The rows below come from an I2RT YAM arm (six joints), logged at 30 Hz.
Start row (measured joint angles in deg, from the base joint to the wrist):
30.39, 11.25, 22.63, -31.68, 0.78, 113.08
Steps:
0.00, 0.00, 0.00, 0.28, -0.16, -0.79
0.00, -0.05, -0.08, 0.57, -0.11, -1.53
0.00, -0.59, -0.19, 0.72, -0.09, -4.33
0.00, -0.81, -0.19, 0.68, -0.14, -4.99
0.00, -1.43, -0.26, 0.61, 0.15, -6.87
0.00, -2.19, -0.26, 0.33, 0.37, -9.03
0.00, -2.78, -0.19, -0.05, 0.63, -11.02
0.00, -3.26, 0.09, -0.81, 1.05, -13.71
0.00, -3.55, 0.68, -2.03, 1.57, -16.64
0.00, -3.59, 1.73, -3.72, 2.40, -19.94
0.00, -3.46, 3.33, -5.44, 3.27, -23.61
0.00, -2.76, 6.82, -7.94, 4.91, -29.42
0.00, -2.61, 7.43, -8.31, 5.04, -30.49
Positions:
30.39, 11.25, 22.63, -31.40, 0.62, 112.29
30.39, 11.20, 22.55, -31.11, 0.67, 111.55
30.39, 10.66, 22.44, -30.96, 0.69, 108.75
30.39, 10.44, 22.44, -31.00, 0.64, 108.09
30.39, 9.82, 22.37, -31.07, 0.93, 106.21
30.39, 9.06, 22.37, -31.35, 1.15, 104.05
30.39, 8.47, 22.44, -31.73, 1.41, 102.06
30.39, 7.99, 22.72, -32.49, 1.83, 99.37
30.39, 7.70, 23.31, -33.71, 2.35, 96.44
30.39, 7.66, 24.36, -35.40, 3.18, 93.14
30.39, 7.79, 25.96, -37.12, 4.05, 89.47
30.39, 8.49, 29.45, -39.62, 5.69, 83.66
30.39, 8.64, 30.06, -39.99, 5.82, 82.59

